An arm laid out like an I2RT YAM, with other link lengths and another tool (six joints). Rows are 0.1 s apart.
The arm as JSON. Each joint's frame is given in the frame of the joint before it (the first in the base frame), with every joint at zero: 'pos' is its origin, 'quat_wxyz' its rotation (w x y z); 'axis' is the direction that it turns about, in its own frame. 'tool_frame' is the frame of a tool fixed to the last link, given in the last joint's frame.
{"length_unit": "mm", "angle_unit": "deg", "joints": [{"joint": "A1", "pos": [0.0, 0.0, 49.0], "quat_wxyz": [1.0, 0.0, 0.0, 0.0], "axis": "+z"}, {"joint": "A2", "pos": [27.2, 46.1, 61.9], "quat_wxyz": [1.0, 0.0, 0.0, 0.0], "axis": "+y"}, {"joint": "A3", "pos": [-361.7, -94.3, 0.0], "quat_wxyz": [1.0, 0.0, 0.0, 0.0], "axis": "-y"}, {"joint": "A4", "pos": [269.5, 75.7, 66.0], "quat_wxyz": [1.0, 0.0, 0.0, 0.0], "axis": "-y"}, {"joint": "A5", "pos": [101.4, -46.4, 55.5], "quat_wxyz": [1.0, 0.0, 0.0, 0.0], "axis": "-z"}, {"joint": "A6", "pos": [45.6, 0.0, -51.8], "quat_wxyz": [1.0, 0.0, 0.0, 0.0], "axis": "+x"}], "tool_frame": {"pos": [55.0, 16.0, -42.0], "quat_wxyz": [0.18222, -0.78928, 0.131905, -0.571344]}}
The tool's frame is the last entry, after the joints.
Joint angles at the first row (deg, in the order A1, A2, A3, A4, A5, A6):
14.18, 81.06, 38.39, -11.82, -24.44, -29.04
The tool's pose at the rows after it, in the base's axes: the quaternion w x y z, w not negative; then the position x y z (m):
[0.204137 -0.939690 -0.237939 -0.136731 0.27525 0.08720 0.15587]
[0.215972 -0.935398 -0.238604 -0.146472 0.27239 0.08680 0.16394]
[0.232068 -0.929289 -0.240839 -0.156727 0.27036 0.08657 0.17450]
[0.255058 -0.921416 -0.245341 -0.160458 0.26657 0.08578 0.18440]
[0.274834 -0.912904 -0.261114 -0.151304 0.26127 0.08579 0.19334]
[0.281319 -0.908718 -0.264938 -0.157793 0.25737 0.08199 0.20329]
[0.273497 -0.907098 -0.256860 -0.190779 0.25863 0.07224 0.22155]
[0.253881 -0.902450 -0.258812 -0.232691 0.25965 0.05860 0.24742]
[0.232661 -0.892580 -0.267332 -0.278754 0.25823 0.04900 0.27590]
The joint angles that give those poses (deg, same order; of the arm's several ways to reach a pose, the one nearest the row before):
13.79, 79.25, 37.66, -11.93, -25.67, -28.83
13.31, 77.60, 37.70, -12.28, -27.16, -28.45
12.61, 75.97, 38.21, -12.99, -29.33, -28.11
11.55, 74.61, 38.86, -14.38, -32.67, -28.03
10.86, 73.99, 40.48, -18.03, -36.21, -29.58
9.84, 72.43, 41.39, -20.14, -37.74, -30.38
7.78, 69.65, 42.64, -20.83, -37.67, -30.56
5.13, 66.50, 45.27, -22.99, -37.62, -32.80
3.34, 63.20, 47.91, -24.33, -37.60, -34.83

